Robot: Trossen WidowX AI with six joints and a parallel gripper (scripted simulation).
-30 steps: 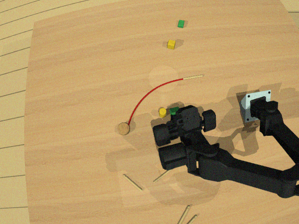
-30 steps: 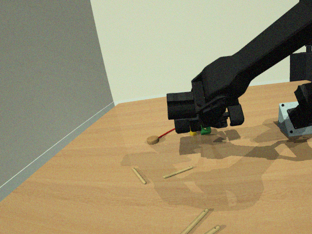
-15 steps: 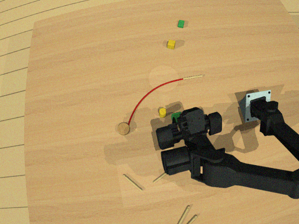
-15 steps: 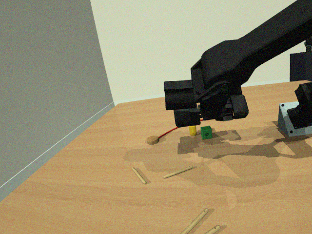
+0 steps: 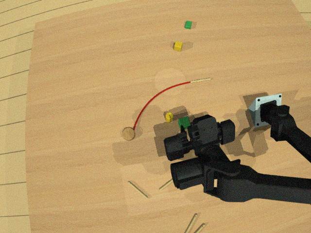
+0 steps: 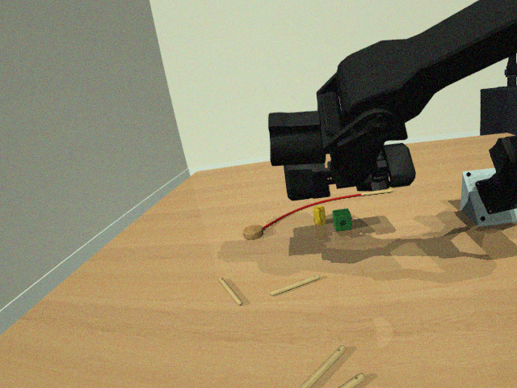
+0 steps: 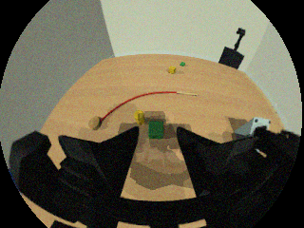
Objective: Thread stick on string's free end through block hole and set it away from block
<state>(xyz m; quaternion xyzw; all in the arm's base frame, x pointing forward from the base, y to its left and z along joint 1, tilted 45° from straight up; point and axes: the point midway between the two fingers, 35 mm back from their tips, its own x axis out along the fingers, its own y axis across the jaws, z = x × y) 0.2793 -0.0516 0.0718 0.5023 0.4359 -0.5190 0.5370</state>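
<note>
The green block is 3 cm to the right of my gripper tip and 7 cm below it. Also, from my gripper tip: round wooden button: 18 cm ahead, 4 cm to the right, 8 cm below; then yellow cylinder: 4 cm ahead, 6 cm to the right, 7 cm below; then thin stick: 9 cm behind, 17 cm to the right, 8 cm below.
</note>
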